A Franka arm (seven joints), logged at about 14 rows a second.
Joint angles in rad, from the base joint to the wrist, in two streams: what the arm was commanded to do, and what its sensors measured. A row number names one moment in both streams.
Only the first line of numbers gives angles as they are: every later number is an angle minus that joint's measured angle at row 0.
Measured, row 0:
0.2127, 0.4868, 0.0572, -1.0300, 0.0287, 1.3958, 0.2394
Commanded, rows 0 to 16:
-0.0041, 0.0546, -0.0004, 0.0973, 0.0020, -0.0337, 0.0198
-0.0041, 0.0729, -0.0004, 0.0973, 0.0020, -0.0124, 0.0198
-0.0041, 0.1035, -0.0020, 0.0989, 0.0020, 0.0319, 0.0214
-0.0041, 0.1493, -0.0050, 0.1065, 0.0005, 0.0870, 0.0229
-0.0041, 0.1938, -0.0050, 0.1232, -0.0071, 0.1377, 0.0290
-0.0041, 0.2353, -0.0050, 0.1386, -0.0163, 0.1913, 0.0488
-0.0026, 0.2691, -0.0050, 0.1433, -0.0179, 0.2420, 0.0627
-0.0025, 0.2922, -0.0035, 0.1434, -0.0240, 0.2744, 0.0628
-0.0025, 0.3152, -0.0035, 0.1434, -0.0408, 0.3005, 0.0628
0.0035, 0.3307, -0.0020, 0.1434, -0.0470, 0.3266, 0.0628
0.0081, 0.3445, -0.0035, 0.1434, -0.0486, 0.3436, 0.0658
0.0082, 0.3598, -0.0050, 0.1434, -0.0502, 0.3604, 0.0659
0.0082, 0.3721, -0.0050, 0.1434, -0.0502, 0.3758, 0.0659
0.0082, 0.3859, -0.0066, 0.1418, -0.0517, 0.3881, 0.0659
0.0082, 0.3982, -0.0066, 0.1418, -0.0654, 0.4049, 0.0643
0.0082, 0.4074, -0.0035, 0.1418, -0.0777, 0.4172, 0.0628
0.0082, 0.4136, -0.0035, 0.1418, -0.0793, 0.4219, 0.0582
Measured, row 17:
0.0017, 0.3745, -0.0062, 0.0929, -0.0519, 0.4124, 0.0356
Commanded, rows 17 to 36:
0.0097, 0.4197, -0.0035, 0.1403, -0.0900, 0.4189, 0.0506
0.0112, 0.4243, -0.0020, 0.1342, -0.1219, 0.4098, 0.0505
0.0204, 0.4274, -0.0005, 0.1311, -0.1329, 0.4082, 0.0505
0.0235, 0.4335, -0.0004, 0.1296, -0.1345, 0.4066, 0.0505
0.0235, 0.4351, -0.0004, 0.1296, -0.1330, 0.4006, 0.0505
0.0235, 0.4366, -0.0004, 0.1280, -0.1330, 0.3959, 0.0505
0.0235, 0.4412, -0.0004, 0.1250, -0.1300, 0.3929, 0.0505
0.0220, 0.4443, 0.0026, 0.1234, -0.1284, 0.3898, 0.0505
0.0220, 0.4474, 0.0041, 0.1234, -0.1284, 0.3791, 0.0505
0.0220, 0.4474, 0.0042, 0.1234, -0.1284, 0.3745, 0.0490
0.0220, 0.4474, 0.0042, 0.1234, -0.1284, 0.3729, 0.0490
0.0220, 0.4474, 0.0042, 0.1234, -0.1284, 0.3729, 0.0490
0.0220, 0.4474, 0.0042, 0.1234, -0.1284, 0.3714, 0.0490
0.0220, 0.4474, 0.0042, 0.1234, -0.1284, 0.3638, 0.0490
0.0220, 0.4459, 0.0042, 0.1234, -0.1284, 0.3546, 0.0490
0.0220, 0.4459, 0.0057, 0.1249, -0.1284, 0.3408, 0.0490
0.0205, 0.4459, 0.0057, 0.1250, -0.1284, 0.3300, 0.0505
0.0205, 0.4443, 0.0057, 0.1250, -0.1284, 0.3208, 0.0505
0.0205, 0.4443, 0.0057, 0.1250, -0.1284, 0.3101, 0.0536
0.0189, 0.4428, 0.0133, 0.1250, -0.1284, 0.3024, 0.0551
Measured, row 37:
0.0183, 0.4359, 0.0044, 0.1012, -0.1138, 0.3391, 0.0356
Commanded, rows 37 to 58:
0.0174, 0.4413, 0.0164, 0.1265, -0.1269, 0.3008, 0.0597
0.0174, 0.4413, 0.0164, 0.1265, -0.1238, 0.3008, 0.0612
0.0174, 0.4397, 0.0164, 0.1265, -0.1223, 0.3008, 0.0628
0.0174, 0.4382, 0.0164, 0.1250, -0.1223, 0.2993, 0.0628
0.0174, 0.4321, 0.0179, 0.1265, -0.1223, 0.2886, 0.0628
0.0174, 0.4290, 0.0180, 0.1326, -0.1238, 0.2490, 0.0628
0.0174, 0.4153, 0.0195, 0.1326, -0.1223, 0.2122, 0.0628
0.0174, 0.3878, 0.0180, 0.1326, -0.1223, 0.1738, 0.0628
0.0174, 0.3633, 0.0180, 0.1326, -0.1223, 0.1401, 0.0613
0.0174, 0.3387, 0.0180, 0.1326, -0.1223, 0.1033, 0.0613
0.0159, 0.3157, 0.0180, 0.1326, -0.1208, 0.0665, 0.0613
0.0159, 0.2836, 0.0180, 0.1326, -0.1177, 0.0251, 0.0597
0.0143, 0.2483, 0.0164, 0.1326, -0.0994, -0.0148, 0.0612
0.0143, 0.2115, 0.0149, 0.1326, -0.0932, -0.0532, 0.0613
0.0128, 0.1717, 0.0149, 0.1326, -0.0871, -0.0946, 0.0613
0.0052, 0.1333, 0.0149, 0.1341, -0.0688, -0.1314, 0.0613
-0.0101, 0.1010, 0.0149, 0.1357, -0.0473, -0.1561, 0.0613
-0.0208, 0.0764, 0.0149, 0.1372, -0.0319, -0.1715, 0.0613
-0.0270, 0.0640, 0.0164, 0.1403, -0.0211, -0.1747, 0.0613
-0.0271, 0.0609, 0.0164, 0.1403, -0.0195, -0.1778, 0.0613
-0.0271, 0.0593, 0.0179, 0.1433, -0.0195, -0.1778, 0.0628
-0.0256, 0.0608, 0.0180, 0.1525, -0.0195, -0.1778, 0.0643
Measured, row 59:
-0.0240, 0.0626, 0.0091, 0.1544, -0.0377, -0.1740, 0.0364
